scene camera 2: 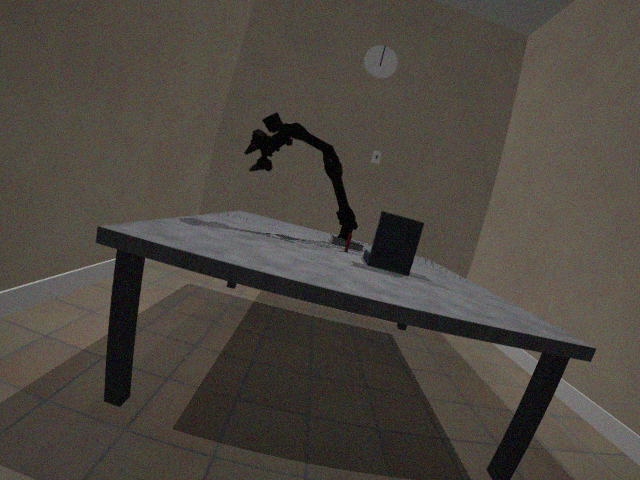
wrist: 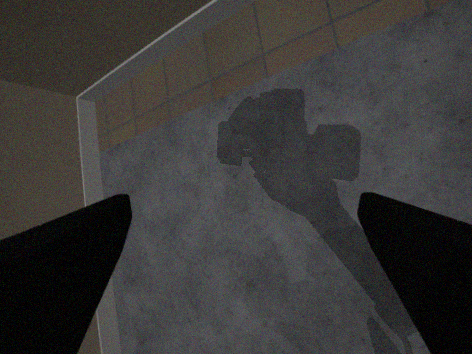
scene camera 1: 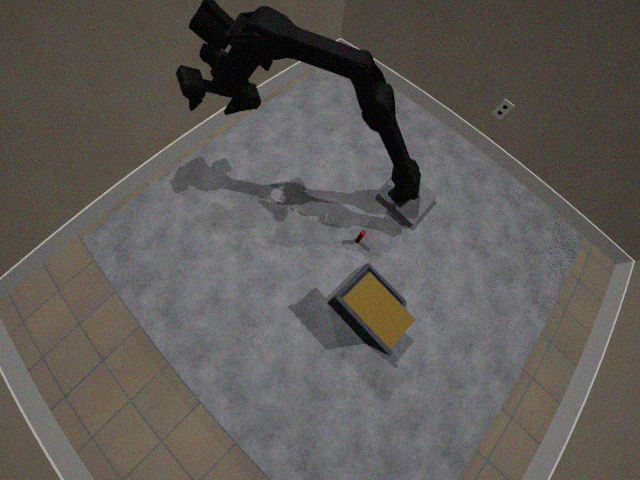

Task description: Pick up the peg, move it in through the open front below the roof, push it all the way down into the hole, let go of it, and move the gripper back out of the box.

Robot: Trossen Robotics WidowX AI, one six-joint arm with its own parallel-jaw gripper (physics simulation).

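Pixels of known places: gripper, fingertip midpoint: (scene camera 2: 247, 162) (wrist: 246, 204) (scene camera 1: 208, 111); arm's base at its link origin: (scene camera 2: 343, 238) (scene camera 1: 400, 195).
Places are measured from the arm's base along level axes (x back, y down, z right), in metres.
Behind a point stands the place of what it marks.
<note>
The red peg (scene camera 1: 360, 236) @(x -0.217, y -0.027, z -0.031 m) (scene camera 2: 348, 241) @(x -0.217, y -0.014, z -0.029 m) stands upright on the table, between the arm's base and the box. The box has a yellow roof (scene camera 1: 378, 310) @(x -0.352, y -0.169, z -0.195 m) and dark grey walls (scene camera 2: 397, 243) @(x -0.399, y -0.072, z -0.204 m); the hole under the roof is hidden in both scene views. My gripper (scene camera 1: 210, 108) @(x -0.381, y -0.224, z 0.425 m) (scene camera 2: 248, 161) @(x -0.381, y -0.224, z 0.425 m) (wrist: 246, 204) @(x -0.381, y -0.224, z 0.425 m) is wide open and empty. It is raised high above the table on the far side from the box, well away from the peg. The peg and the box do not show in the wrist view.
The arm's base plate (scene camera 1: 424, 207) @(x 0.040, y 0.004, z -0.083 m) is fixed on the grey table (scene camera 1: 232, 330) @(x -0.669, y 0.033, z -0.017 m) (scene camera 2: 258, 258) @(x -0.770, y 0.033, z 0.170 m) behind the peg. The arm arches up from it, and its shadow lies across the table. A tiled floor and walls surround the table.
</note>
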